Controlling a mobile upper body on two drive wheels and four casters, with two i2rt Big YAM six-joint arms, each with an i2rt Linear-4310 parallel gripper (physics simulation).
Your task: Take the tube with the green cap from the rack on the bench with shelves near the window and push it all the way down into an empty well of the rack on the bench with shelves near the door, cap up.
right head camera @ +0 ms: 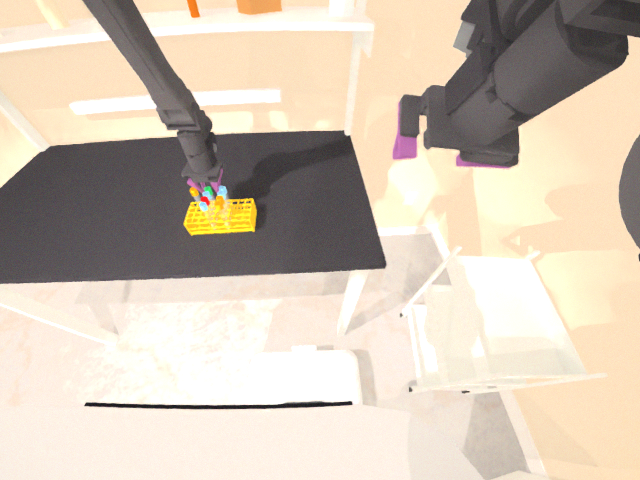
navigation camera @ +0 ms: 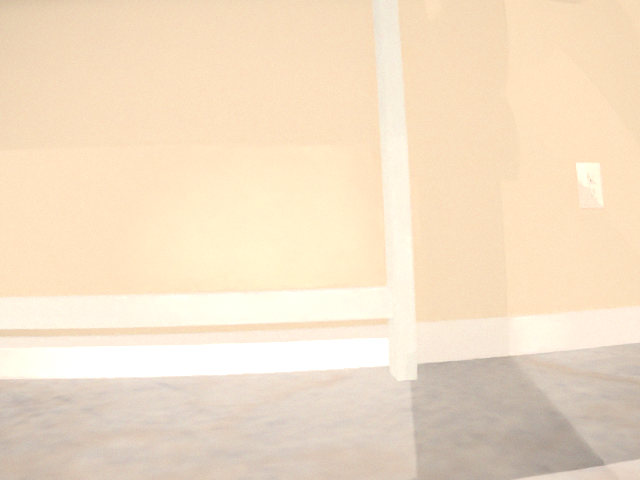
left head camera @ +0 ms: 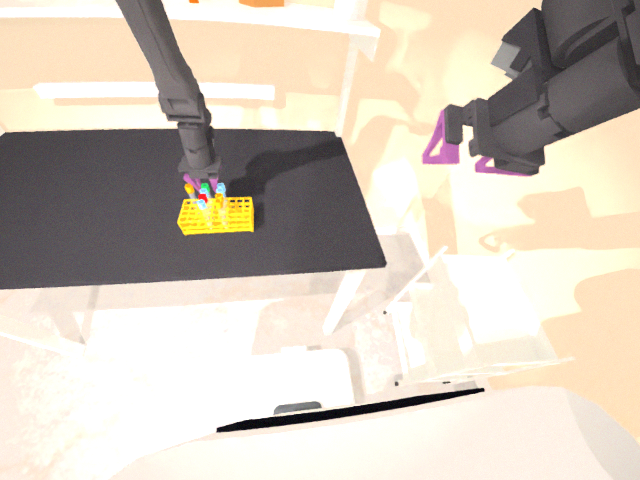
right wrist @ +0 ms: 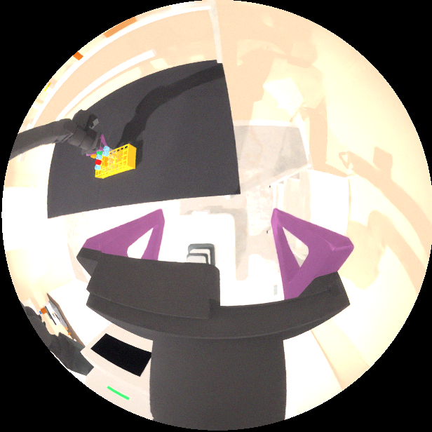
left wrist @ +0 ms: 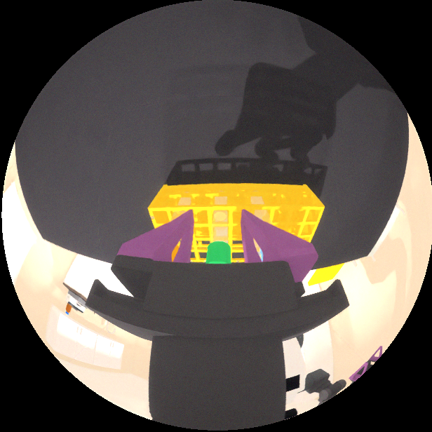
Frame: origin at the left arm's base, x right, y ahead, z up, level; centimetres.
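Seen in the pictures: left gripper, fingertip midpoint: (right head camera: 212, 194) (left head camera: 208, 191); right gripper, fingertip midpoint: (right head camera: 425, 158) (left head camera: 450, 164).
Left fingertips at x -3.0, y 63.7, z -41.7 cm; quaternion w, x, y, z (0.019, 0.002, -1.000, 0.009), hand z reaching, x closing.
Offsets run from my left fingertips to a thing's top centre. "spot": to the spot under its first point. Level surfaces: height alone.
A tube with a green cap @[spot: dx +0.5, dy -2.1, dz +3.9 cm] (left head camera: 205, 186) (right head camera: 208, 191) (left wrist: 218, 252) (right wrist: 100, 153) stands cap up in the yellow rack @[dx +2.5, dy -4.9, dz -2.2 cm] (left head camera: 236, 229) (right head camera: 240, 228) (left wrist: 230, 192) (right wrist: 131, 156) on the black bench top @[dz -7.9 cm] (left head camera: 310, 206) (right head camera: 310, 206). My left gripper (left wrist: 217, 215) is partly open, its purple fingers on either side of the green cap with gaps between; it grips nothing. The tube's body is mostly hidden in the left wrist view. My right gripper (left head camera: 469, 166) (right head camera: 442, 160) (right wrist: 217, 214) is wide open and empty, right of the bench. I cannot identify a second rack.
Close by stand tubes with orange @[dx -4.1, dy -2.0, dz +4.0 cm] (left head camera: 189, 189), light blue @[spot: dx +5.0, dy -3.1, dz +4.0 cm] (left head camera: 221, 188) and red @[spot: dx +0.7, dy -6.8, dz +4.1 cm] (left head camera: 202, 197) caps. A white shelf @[dz +37.7 cm] (left head camera: 289, 18) runs behind the bench. A white box (left head camera: 310, 377) is on the floor, and a pale cart-like frame is at the right. The navigation camera shows a white bench leg @[spot: dx +44.8, dy +44.9, dz -65.9 cm] (navigation camera: 398, 206).
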